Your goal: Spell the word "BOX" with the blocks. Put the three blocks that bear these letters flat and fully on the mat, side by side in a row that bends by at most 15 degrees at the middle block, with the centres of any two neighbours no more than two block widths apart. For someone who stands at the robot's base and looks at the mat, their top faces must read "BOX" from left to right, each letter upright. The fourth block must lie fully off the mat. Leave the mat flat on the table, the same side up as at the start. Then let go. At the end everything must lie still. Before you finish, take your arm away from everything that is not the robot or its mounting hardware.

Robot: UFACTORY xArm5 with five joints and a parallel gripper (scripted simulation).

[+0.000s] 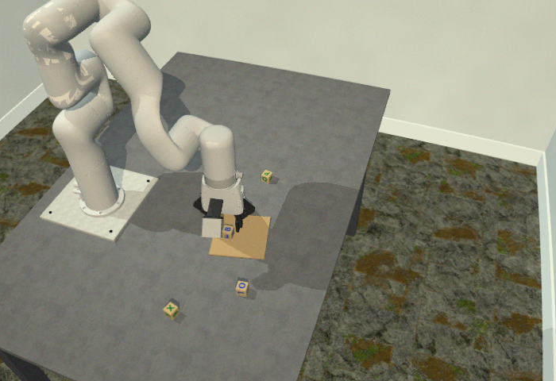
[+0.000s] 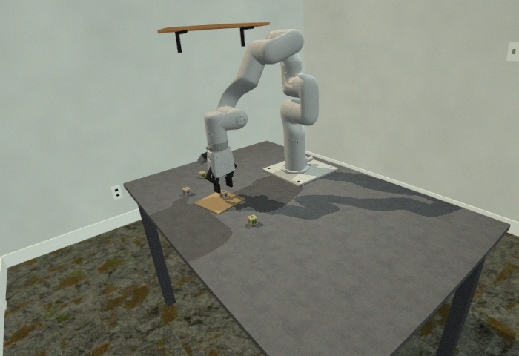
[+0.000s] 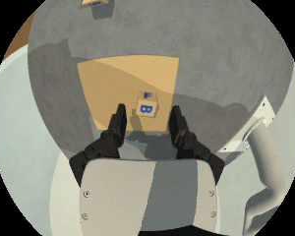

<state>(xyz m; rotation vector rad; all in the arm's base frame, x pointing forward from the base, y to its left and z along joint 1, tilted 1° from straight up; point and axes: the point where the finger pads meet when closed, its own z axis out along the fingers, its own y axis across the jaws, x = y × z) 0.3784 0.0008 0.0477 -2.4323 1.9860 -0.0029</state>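
The B block is 4 cm below my hand. The rest, counted from my hand: X block (25 cm to the right, 4 cm below, 3 cm behind); then tan mat (5 cm below, 3 cm ahead, 1 cm to the left); then O block (14 cm to the right, 10 cm ahead, 4 cm below).
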